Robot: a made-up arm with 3 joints. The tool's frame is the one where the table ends. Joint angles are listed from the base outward.
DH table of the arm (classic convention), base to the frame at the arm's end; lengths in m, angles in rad. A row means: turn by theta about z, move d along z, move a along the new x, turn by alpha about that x. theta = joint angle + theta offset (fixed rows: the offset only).
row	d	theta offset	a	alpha
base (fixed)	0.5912	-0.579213	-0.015	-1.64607
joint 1	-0.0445	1.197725	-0.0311	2.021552
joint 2	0.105	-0.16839	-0.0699	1.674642
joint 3	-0.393	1.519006	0.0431	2.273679
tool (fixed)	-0.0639	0.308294	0	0
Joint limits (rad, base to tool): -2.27..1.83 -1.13..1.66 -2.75..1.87
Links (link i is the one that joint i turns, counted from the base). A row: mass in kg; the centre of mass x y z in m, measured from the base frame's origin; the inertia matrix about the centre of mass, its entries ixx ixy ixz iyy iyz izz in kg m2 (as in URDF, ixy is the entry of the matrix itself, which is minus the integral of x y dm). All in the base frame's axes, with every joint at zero. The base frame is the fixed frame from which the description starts. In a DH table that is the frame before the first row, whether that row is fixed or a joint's. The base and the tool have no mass.
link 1: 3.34; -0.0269 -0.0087 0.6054; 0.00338 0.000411 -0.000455 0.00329 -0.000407 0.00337
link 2: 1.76; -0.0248 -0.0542 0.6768; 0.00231 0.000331 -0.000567 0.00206 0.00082 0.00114
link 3: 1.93; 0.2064 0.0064 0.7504; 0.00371 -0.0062 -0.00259 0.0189 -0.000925 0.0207
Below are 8 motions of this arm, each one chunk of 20 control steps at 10 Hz.
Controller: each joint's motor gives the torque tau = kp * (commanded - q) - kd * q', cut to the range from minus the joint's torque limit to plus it. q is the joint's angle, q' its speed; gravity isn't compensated. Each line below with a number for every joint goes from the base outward.
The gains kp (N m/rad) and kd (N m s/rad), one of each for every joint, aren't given. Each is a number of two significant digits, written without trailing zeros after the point. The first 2 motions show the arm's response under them.
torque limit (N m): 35 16 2.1
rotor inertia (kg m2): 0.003 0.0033 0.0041
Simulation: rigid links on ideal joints. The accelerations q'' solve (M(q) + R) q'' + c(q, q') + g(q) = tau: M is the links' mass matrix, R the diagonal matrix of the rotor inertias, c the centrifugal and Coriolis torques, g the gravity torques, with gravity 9.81 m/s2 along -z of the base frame. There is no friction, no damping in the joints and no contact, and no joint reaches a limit. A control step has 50 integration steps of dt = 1/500 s. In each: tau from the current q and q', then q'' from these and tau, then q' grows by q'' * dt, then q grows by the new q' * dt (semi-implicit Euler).
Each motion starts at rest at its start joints. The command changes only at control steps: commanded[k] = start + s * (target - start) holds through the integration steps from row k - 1 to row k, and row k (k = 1, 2, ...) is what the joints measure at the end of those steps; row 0 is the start. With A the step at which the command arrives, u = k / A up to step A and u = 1 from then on. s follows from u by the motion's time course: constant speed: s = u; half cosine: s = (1 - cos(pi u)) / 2; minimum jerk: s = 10 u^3 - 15 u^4 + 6 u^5; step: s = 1 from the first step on.
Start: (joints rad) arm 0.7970 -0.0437 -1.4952
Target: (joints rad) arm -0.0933 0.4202 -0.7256
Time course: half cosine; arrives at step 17
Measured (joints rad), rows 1 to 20:
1: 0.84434 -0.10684 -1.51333
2: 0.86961 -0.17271 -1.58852
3: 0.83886 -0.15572 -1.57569
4: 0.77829 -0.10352 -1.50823
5: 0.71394 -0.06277 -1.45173
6: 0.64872 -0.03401 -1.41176
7: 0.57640 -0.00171 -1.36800
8: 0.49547 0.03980 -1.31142
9: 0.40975 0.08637 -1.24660
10: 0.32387 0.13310 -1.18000
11: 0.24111 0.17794 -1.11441
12: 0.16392 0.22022 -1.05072
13: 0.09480 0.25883 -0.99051
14: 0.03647 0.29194 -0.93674
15: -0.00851 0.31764 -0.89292
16: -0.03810 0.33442 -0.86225
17: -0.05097 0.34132 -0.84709
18: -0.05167 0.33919 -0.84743
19: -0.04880 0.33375 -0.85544
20: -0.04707 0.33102 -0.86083
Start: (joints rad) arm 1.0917 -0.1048 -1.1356
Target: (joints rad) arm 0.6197 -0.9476 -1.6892
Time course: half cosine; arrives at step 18
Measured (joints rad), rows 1 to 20:
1: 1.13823 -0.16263 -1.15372
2: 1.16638 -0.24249 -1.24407
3: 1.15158 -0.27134 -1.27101
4: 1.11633 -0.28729 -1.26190
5: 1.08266 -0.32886 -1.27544
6: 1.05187 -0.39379 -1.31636
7: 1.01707 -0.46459 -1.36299
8: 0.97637 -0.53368 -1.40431
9: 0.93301 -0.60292 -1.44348
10: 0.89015 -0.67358 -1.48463
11: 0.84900 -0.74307 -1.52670
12: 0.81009 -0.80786 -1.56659
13: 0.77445 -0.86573 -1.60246
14: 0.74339 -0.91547 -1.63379
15: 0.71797 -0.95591 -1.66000
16: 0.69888 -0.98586 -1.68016
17: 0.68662 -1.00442 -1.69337
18: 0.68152 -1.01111 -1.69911
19: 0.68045 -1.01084 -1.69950
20: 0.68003 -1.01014 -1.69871
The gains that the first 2 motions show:
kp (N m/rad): 68 36 3.5
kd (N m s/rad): 4.2 2 0.26
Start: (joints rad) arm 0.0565 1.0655 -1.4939
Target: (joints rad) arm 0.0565 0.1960 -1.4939
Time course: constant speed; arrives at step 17
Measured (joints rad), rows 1 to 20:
1: 0.07245 1.01565 -1.54188
2: 0.09275 0.92792 -1.59450
3: 0.10288 0.85713 -1.62085
4: 0.10341 0.80393 -1.62411
5: 0.10199 0.75334 -1.62214
6: 0.10289 0.69826 -1.62423
7: 0.10565 0.64017 -1.62974
8: 0.10853 0.58230 -1.63528
9: 0.11079 0.52584 -1.63930
10: 0.11264 0.47027 -1.64218
11: 0.11445 0.41492 -1.64467
12: 0.11633 0.35963 -1.64703
13: 0.11819 0.30456 -1.64913
14: 0.11996 0.24987 -1.65080
15: 0.12161 0.19557 -1.65203
16: 0.12316 0.14163 -1.65285
17: 0.12463 0.08801 -1.65331
18: 0.13030 0.07044 -1.66477
19: 0.12743 0.07548 -1.65997
20: 0.12316 0.08311 -1.65088

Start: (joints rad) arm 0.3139 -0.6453 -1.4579
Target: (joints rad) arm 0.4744 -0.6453 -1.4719
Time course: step
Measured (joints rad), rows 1 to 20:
1: 0.48012 -0.68298 -1.44591
2: 0.56697 -0.78963 -1.58697
3: 0.57131 -0.78287 -1.60566
4: 0.54865 -0.73896 -1.54569
5: 0.54052 -0.72656 -1.51982
6: 0.54592 -0.73787 -1.53250
7: 0.55060 -0.74605 -1.54603
8: 0.55022 -0.74472 -1.54606
9: 0.54843 -0.74138 -1.54128
10: 0.54798 -0.74075 -1.53970
11: 0.54846 -0.74173 -1.54088
12: 0.54878 -0.74227 -1.54183
13: 0.54872 -0.74211 -1.54173
14: 0.54858 -0.74186 -1.54135
15: 0.54856 -0.74183 -1.54127
16: 0.54860 -0.74192 -1.54137
17: 0.54862 -0.74195 -1.54144
18: 0.54862 -0.74193 -1.54142
19: 0.54860 -0.74192 -1.54139
20: 0.54860 -0.74192 -1.54139

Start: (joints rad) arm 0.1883 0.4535 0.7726
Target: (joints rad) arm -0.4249 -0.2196 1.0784
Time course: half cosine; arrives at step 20
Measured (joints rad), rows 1 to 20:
1: 0.21479 0.39638 0.82178
2: 0.23704 0.32075 0.85049
3: 0.22651 0.29049 0.86760
4: 0.19403 0.28084 0.88258
5: 0.15655 0.25870 0.90225
6: 0.11922 0.21797 0.92872
7: 0.07944 0.16830 0.95947
8: 0.03504 0.11745 0.99168
9: -0.01313 0.06682 1.02387
10: -0.06290 0.01546 1.05577
11: -0.11249 -0.03644 1.08711
12: -0.16078 -0.08734 1.11711
13: -0.20684 -0.13549 1.14486
14: -0.24965 -0.17963 1.16969
15: -0.28816 -0.21884 1.19128
16: -0.32138 -0.25236 1.20944
17: -0.34854 -0.27944 1.22397
18: -0.36898 -0.29947 1.23473
19: -0.38224 -0.31200 1.24159
20: -0.38799 -0.31678 1.24452

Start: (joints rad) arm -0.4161 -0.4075 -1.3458
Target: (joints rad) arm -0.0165 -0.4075 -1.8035
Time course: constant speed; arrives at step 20
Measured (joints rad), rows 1 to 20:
1: -0.37416 -0.45663 -1.42432
2: -0.31744 -0.51961 -1.54318
3: -0.28649 -0.53278 -1.59989
4: -0.27373 -0.51692 -1.60532
5: -0.26013 -0.50575 -1.60894
6: -0.23956 -0.50724 -1.62940
7: -0.21611 -0.51291 -1.65779
8: -0.19389 -0.51584 -1.68352
9: -0.17332 -0.51595 -1.70500
10: -0.15307 -0.51575 -1.72533
11: -0.13242 -0.51637 -1.74644
12: -0.11152 -0.51741 -1.76806
13: -0.09069 -0.51830 -1.78943
14: -0.07003 -0.51891 -1.81030
15: -0.04944 -0.51941 -1.83087
16: -0.02888 -0.51992 -1.85130
17: -0.00832 -0.52042 -1.87159
18: 0.01219 -0.52087 -1.89170
19: 0.03265 -0.52125 -1.91162
20: 0.05307 -0.52157 -1.93136

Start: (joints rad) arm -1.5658 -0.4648 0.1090
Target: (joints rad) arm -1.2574 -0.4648 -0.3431
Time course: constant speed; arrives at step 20
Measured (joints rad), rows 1 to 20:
1: -1.58221 -0.44075 0.18132
2: -1.58935 -0.40491 0.20681
3: -1.57803 -0.40145 0.19061
4: -1.55622 -0.41533 0.16253
5: -1.53504 -0.42590 0.13471
6: -1.51782 -0.42842 0.11049
7: -1.50242 -0.42792 0.08810
8: -1.48653 -0.42871 0.06513
9: -1.46970 -0.43129 0.04088
10: -1.45253 -0.43436 0.01591
11: -1.43549 -0.43707 -0.00916
12: -1.41862 -0.43942 -0.03421
13: -1.40179 -0.44171 -0.05943
14: -1.38488 -0.44411 -0.08495
15: -1.36791 -0.44660 -0.11079
16: -1.35092 -0.44910 -0.13690
17: -1.33391 -0.45158 -0.16324
18: -1.31689 -0.45406 -0.18982
19: -1.29985 -0.45654 -0.21663
20: -1.28279 -0.45902 -0.24368

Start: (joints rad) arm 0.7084 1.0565 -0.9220
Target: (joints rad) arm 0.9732 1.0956 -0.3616
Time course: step
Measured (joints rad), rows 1 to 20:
1: 0.97434 1.09723 -0.52447
2: 1.09342 1.01497 -0.56936
3: 1.10375 0.98357 -0.59634
4: 1.08572 1.01387 -0.55103
5: 1.07155 1.03851 -0.50944
6: 1.07062 1.03941 -0.50363
7: 1.07541 1.03088 -0.51595
8: 1.07824 1.02618 -0.52448
9: 1.07794 1.02690 -0.52435
10: 1.07674 1.02899 -0.52115
11: 1.07624 1.02981 -0.51955
12: 1.07642 1.02946 -0.51990
13: 1.07669 1.02898 -0.52067
14: 1.07677 1.02886 -0.52094
15: 1.07671 1.02897 -0.52079
16: 1.07665 1.02908 -0.52062
17: 1.07664 1.02909 -0.52058
18: 1.07666 1.02905 -0.52063
19: 1.07667 1.02903 -0.52067
20: 1.07667 1.02904 -0.52067

